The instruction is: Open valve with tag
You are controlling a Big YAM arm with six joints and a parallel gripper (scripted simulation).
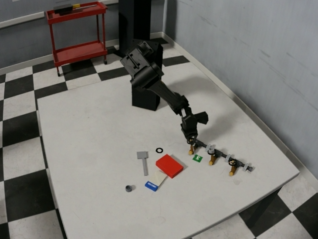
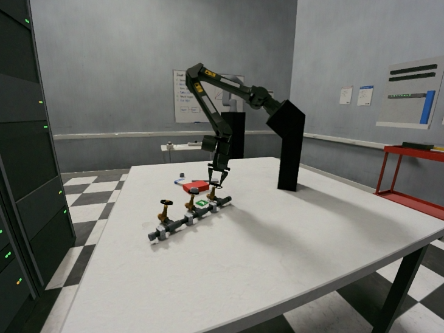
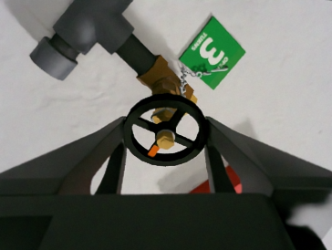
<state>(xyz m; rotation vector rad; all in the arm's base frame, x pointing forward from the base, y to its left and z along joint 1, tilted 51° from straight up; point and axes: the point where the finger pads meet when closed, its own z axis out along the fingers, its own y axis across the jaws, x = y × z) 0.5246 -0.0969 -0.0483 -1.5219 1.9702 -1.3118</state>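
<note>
My hand is 7 cm short of the green tag, 2 cm to the left of it and 8 cm above it. From my hand the other things lie so: grey t-shaped tool 13 cm behind, 23 cm to the right, 7 cm below; card 1 cm ahead, 28 cm to the right, 7 cm below; red box 16 cm to the right, 6 cm below.
</note>
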